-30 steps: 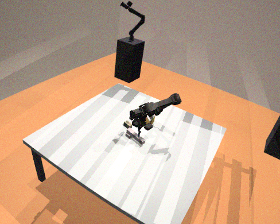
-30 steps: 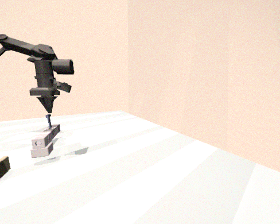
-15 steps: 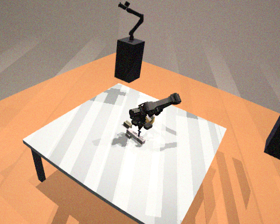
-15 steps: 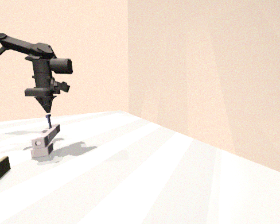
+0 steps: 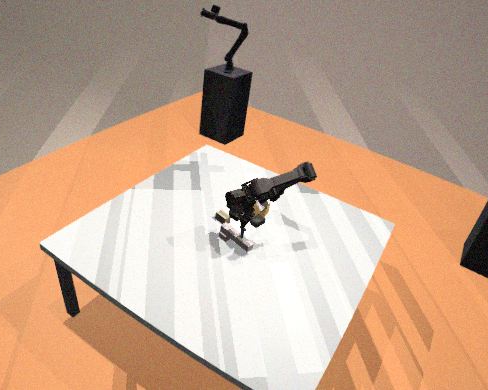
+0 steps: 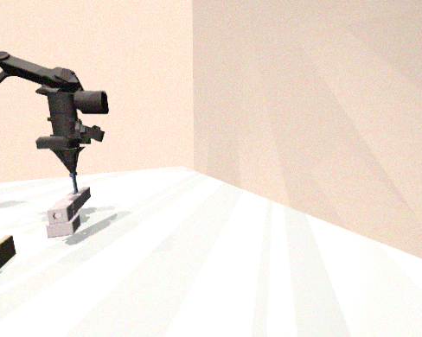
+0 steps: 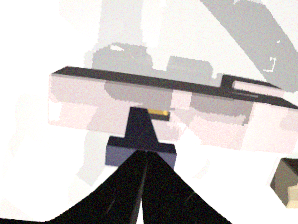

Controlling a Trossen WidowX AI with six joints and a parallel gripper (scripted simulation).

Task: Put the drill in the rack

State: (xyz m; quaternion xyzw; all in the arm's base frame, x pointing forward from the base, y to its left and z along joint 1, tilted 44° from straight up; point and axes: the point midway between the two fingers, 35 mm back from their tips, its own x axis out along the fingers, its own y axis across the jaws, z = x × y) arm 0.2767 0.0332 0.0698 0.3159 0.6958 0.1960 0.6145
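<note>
The blue key is 30 mm below my gripper tip. From my gripper tip the other things lie so: drill (70 mm below, 50 mm to the right, 10 mm behind); rack (180 mm to the right, 110 mm behind, 100 mm below).
</note>
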